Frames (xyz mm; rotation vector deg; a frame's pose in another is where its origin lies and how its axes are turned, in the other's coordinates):
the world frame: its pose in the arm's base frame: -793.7 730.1 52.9 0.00 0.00 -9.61
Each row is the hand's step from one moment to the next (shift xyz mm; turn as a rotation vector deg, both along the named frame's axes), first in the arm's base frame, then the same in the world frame.
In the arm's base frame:
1: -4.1 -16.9 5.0 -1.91 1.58 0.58
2: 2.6 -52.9 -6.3 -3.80 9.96 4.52
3: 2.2 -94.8 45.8 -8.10 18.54 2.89
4: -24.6 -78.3 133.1 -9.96 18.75 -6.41
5: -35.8 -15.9 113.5 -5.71 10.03 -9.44
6: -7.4 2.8 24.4 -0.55 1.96 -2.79
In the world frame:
1: -1.2 -17.3 5.0 -2.15 1.24 0.58
2: 11.4 -51.7 -6.3 -5.41 9.19 4.52
3: 18.0 -93.1 45.8 -11.08 16.93 2.89
4: -11.2 -81.3 133.1 -12.95 16.82 -6.41
5: -32.6 -21.7 113.5 -7.30 8.94 -9.44
6: -7.8 1.5 24.4 -0.87 1.84 -2.79

